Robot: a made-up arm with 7 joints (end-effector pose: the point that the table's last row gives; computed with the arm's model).
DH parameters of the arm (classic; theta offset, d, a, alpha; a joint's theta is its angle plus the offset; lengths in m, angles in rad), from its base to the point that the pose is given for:
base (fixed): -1.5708 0.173 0 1.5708
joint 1: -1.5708 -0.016 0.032 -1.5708
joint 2: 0 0.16 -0.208 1.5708
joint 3: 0.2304 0 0.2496 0
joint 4: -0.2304 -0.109 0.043 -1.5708
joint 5: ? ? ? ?
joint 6: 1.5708 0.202 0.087 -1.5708
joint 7: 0 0.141 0.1 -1.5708
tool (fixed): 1.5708 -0.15 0 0
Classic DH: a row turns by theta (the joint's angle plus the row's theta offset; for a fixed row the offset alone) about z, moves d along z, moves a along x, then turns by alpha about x.
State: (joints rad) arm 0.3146 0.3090 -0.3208 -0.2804 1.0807 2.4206 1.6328
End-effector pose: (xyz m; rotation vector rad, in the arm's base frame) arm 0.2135 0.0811 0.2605 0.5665 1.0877 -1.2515
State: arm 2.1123 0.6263 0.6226 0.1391 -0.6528 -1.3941 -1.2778
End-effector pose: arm 0.0419 0.2657 0.8636 -1.2248 0.8887 -0.5635
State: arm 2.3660 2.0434 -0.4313 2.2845 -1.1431 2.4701 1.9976
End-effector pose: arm 0.1072 0.3412 0.3020 0.7789 -0.4990 -1.7802
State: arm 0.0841 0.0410 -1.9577 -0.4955 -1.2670 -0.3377 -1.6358
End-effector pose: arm -0.1737 0.1984 0.4288 -1.6901 -1.2721 -0.8769
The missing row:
joint 5: 1.5708 0.047 0.131 1.5708
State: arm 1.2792 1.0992 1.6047 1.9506 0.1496 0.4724 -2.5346
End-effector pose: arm -0.3211 0.1989 0.6646 -2.2970 -0.9173 0.5652
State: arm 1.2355 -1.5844 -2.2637 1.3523 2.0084 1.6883 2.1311
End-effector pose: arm 0.3984 -0.1218 -0.0411 -0.8227 0.6961 -2.8531
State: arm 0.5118 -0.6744 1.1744 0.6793 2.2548 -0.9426 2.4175
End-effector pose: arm 0.2733 -0.1221 0.5010 0.1182 2.5160 -0.6568
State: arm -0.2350 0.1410 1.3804 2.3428 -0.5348 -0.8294 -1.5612
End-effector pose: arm -0.0950 -0.2346 0.4913 -1.4718 -0.0049 -1.1923
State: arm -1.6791 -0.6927 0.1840 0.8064 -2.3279 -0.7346 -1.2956
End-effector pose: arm 0.0225 -0.1779 -0.0182 0.5474 3.0652 -0.3777
